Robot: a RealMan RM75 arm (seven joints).
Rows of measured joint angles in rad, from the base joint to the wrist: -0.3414, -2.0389, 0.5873, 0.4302, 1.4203, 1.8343, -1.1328; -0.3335, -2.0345, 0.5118, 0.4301, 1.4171, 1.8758, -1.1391; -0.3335, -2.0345, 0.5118, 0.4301, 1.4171, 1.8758, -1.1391; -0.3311, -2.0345, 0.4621, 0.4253, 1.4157, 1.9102, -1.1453; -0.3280, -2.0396, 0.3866, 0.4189, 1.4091, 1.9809, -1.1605; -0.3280, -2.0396, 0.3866, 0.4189, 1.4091, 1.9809, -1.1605; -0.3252, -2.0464, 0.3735, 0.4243, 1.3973, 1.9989, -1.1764; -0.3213, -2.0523, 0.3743, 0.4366, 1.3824, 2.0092, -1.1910
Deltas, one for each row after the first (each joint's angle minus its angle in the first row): 0.0079, 0.0044, -0.0755, -0.0001, -0.0032, 0.0415, -0.0063; 0.0079, 0.0044, -0.0755, -0.0001, -0.0032, 0.0415, -0.0063; 0.0103, 0.0044, -0.1252, -0.0049, -0.0046, 0.0759, -0.0125; 0.0134, -0.0007, -0.2007, -0.0113, -0.0112, 0.1466, -0.0277; 0.0134, -0.0007, -0.2007, -0.0113, -0.0112, 0.1466, -0.0277; 0.0162, -0.0075, -0.2138, -0.0059, -0.0230, 0.1646, -0.0436; 0.0201, -0.0134, -0.2130, 0.0064, -0.0379, 0.1749, -0.0582
